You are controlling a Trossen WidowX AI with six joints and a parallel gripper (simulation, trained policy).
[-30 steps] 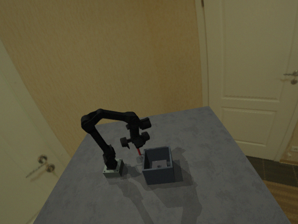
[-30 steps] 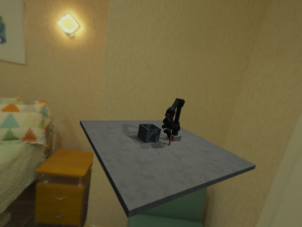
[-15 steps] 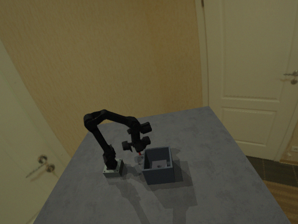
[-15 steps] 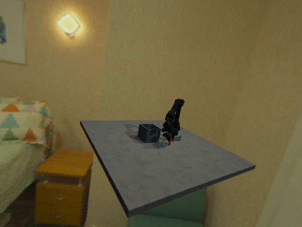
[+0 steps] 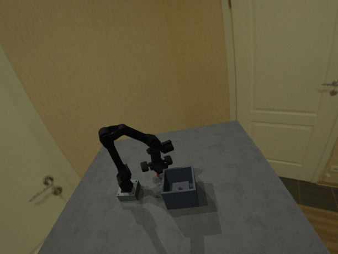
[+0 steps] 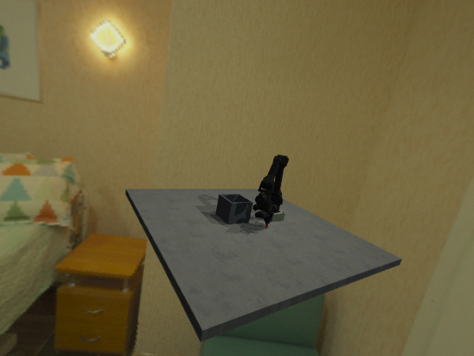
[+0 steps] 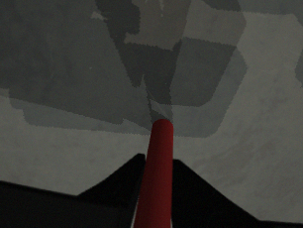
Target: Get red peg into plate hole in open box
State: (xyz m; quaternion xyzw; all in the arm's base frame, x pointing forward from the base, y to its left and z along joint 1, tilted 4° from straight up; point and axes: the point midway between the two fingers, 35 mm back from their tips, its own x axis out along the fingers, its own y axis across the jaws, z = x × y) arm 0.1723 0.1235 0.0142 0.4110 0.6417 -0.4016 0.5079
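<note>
Right now my gripper tip is 150 mm short of the plate, 180 mm to the left of it and 20 mm below it. Round my gripper tip: red peg (10 mm above).
</note>
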